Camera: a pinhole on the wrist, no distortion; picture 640 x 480 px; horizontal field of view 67.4 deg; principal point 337.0 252.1 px. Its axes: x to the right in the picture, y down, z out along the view. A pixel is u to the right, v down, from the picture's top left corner.
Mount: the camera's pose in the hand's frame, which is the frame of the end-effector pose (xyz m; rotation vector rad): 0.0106 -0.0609 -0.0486 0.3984 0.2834 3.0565
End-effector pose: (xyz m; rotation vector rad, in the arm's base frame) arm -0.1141 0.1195 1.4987 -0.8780 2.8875 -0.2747
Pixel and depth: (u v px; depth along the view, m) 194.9 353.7 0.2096
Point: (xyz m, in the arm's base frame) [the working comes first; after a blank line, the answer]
In the camera's frame: -0.0621 0.0444 0.2096

-0.1547 -0.0288 1.3668
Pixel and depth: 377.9 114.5 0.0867
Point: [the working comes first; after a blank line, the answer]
In the camera's frame: 0.0074 -0.0249 0.0867

-0.1198 0.0834 1.4713
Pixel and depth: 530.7 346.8 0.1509
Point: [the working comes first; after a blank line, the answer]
In the camera's frame: 0.0609 0.0298 0.1509

-0.0555 0.0603 1.3985
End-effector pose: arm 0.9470 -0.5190 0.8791 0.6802 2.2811 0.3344
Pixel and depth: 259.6 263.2 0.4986
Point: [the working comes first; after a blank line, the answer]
In the camera's frame: -0.0804 0.0115 0.4986

1.1081 -0.3737 0.4719
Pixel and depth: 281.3 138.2 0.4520
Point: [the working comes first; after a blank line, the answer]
In the camera's frame: -0.0525 -0.1073 0.4520

1.1292 -0.3050 0.5811
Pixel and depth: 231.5 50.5 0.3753
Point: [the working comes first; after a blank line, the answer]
In the camera's frame: -0.0825 -0.1577 0.3753

1.0723 -0.2747 0.6529
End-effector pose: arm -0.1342 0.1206 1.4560 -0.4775 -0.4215 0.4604
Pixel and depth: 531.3 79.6 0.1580
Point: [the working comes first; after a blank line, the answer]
In the camera's frame: 0.0640 -0.0568 0.1580

-0.2019 0.1733 1.5257
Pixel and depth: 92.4 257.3 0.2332
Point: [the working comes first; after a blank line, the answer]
In the camera's frame: -0.1189 0.0025 0.2332

-0.0426 0.2394 1.6392
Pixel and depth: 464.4 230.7 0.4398
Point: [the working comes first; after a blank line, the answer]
In the camera's frame: 0.1168 -0.0196 0.4398

-0.3294 0.2942 1.7554
